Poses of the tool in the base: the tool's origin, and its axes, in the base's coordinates. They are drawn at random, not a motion.
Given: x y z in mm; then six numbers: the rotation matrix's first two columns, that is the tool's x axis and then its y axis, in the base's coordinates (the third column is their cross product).
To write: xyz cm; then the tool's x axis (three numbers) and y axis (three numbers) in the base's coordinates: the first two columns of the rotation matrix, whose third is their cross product. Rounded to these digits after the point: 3 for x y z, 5 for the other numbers.
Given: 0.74 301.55 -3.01 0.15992 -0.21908 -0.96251 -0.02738 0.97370 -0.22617
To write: 0.074 30.155 -0.301 0.15992 -0.21908 -0.96251 -0.02738 0.97370 -0.22617
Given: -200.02 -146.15 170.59 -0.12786 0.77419 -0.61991 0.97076 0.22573 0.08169
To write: -20.002 -14.615 17.059 -0.12786 0.77419 -0.61991 0.97076 0.22573 0.08169
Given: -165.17 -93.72 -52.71 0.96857 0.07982 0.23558 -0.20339 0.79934 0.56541
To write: -16.517 -9.372 -5.271 0.96857 0.07982 0.23558 -0.20339 0.79934 0.56541
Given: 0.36 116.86 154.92 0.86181 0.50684 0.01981 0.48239 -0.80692 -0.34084
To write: 0.036 11.686 15.492 0.86181 0.50684 0.01981 0.48239 -0.80692 -0.34084
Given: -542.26 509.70 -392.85 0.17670 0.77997 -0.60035 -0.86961 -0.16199 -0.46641
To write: -54.226 50.970 -39.285 0.17670 0.77997 -0.60035 -0.86961 -0.16199 -0.46641
